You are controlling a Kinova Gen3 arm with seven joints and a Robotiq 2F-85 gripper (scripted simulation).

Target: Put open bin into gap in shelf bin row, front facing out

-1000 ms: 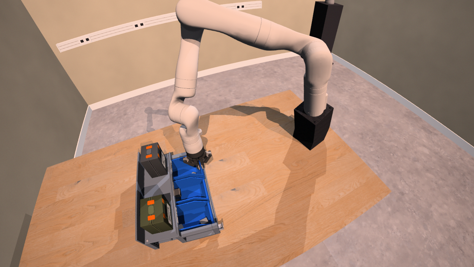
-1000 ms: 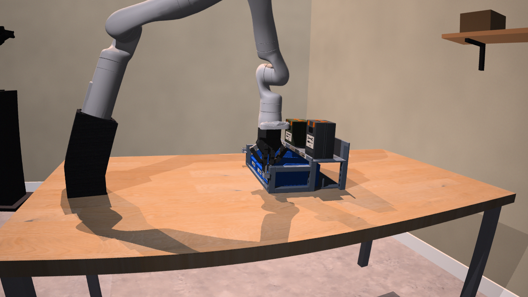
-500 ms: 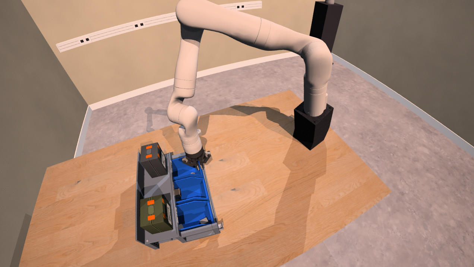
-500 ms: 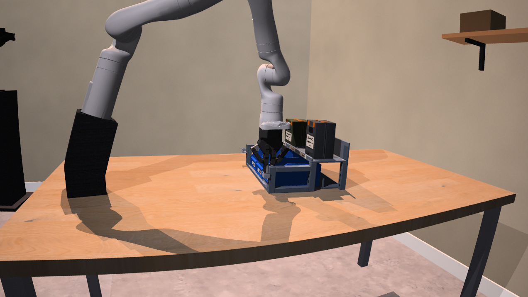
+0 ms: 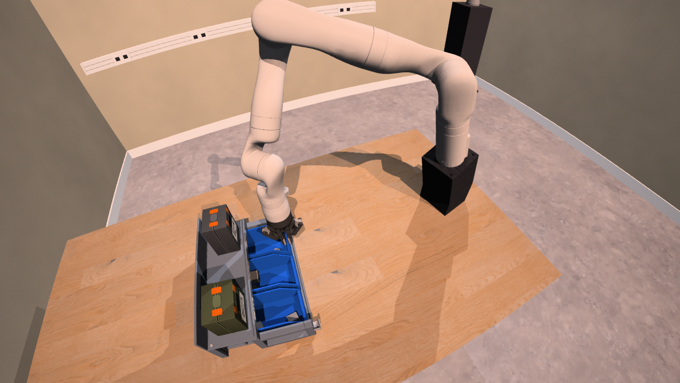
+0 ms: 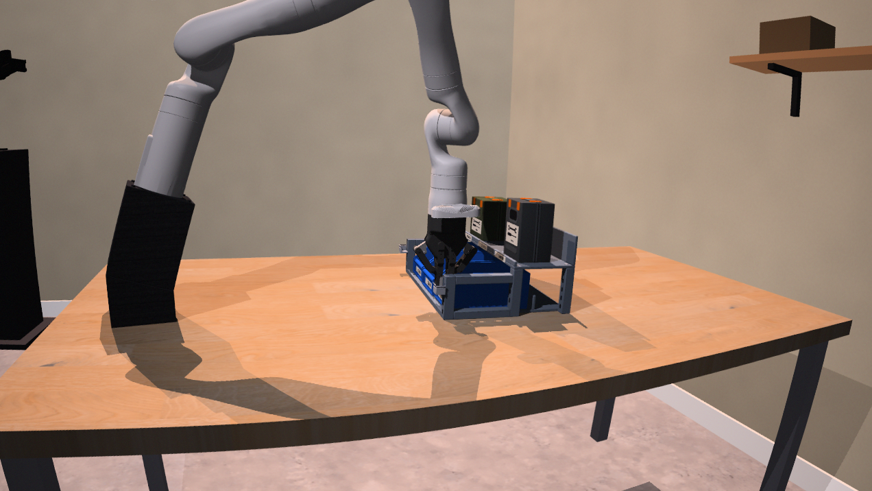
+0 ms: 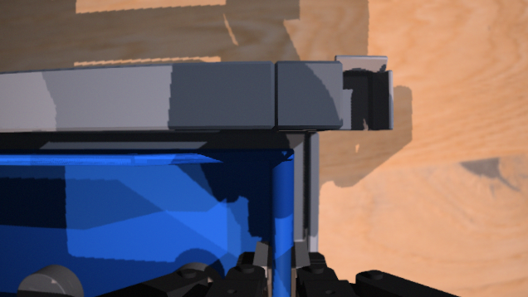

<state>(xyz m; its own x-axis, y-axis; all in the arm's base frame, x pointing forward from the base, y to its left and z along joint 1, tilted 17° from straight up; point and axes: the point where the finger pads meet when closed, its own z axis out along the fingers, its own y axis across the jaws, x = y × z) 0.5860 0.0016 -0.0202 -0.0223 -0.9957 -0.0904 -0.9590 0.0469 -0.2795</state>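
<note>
The grey round part is 4 cm ahead of my hand, 2 cm to the left of it and 3 cm below it. Also, from my hand: grey shelf: 11 cm ahead, 11 cm to the left, 2 cm above; then black case: 17 cm ahead, 1 cm to the right, 11 cm above; then green case: 18 cm ahead, 22 cm to the left, 10 cm above.
</note>
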